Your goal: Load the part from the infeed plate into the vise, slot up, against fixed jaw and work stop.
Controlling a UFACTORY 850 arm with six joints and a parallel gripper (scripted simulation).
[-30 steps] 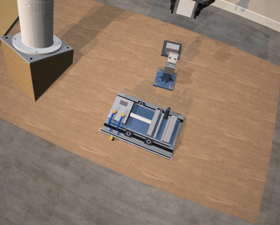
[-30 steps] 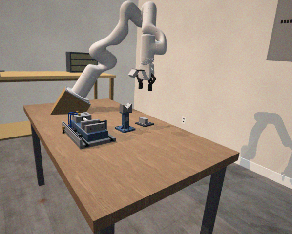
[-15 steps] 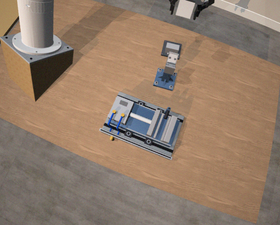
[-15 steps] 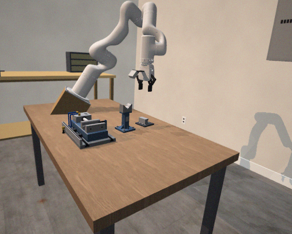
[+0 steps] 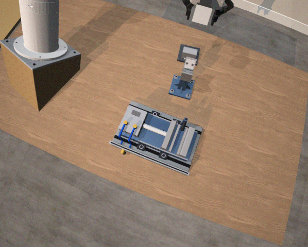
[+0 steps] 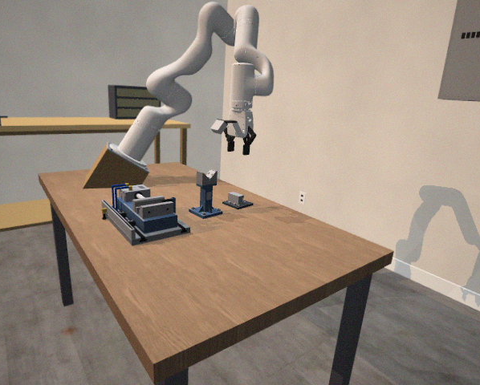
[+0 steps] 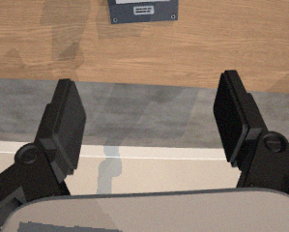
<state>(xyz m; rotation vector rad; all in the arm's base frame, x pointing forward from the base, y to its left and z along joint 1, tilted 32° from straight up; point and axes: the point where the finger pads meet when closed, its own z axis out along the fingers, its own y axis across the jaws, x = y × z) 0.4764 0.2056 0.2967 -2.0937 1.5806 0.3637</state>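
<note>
Right now the part is 10 mm to the left of my hand and 200 mm below it. From my hand the other things lie so: work stop 130 mm ahead, 320 mm to the right, 140 mm below; then V-block post 50 mm ahead, 150 mm to the right, 170 mm below; then infeed plate 10 mm to the left, 220 mm below.
</note>
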